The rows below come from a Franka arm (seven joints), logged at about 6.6 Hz.
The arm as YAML. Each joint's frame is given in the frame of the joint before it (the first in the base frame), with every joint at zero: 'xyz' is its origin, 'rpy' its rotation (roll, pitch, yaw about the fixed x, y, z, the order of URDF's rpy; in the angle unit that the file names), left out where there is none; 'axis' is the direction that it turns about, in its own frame. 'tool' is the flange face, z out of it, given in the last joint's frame.
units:
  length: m
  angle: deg
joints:
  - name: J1
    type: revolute
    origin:
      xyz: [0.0, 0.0, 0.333]
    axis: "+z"
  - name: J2
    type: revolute
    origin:
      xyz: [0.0, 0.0, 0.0]
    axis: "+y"
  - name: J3
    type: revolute
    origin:
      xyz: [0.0, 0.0, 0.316]
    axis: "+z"
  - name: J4
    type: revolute
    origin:
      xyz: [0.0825, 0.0, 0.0]
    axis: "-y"
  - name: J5
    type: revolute
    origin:
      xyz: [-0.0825, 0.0, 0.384]
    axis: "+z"
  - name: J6
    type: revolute
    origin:
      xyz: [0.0, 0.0, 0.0]
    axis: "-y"
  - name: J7
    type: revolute
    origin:
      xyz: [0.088, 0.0, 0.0]
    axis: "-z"
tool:
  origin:
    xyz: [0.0, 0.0, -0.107]
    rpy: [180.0, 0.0, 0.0]
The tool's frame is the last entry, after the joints.
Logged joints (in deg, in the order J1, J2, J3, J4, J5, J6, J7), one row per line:
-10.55 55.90 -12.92 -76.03 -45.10 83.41 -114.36
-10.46 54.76 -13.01 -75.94 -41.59 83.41 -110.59
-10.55 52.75 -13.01 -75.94 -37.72 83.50 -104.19
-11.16 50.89 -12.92 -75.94 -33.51 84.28 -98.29
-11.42 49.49 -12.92 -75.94 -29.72 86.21 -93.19
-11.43 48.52 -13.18 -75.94 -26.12 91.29 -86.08
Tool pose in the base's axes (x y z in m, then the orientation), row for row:
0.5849 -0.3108 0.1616 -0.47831 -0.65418 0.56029 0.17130
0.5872 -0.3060 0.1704 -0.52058 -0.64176 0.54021 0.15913
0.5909 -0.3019 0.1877 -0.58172 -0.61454 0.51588 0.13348
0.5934 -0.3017 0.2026 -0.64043 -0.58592 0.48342 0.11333
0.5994 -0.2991 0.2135 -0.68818 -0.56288 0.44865 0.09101
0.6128 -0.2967 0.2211 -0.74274 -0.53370 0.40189 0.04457
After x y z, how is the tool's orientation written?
As a quaternion, x y z w.
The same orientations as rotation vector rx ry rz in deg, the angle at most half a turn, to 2 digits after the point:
-77.81 -106.42 91.15
-85.26 -105.10 88.47
-96.65 -102.10 85.71
-107.64 -98.47 81.25
-117.17 -95.84 76.39
-130.03 -93.43 70.36

